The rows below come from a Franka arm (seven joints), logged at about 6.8 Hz.
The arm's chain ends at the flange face. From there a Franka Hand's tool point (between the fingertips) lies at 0.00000 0.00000 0.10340 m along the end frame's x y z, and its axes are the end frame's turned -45 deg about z.
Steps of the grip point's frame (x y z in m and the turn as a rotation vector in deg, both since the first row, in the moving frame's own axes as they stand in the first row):
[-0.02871, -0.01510, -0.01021, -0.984, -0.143, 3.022]
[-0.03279, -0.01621, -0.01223, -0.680, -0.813, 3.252]
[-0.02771, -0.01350, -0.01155, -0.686, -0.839, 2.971]
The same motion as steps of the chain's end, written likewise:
[-0.03201, 0.00816, -0.01019, -0.797, 0.595, 3.022]
[-0.03442, 0.00982, -0.01221, -1.056, -0.094, 3.252]
[-0.02889, 0.00811, -0.01153, -1.078, -0.108, 2.971]

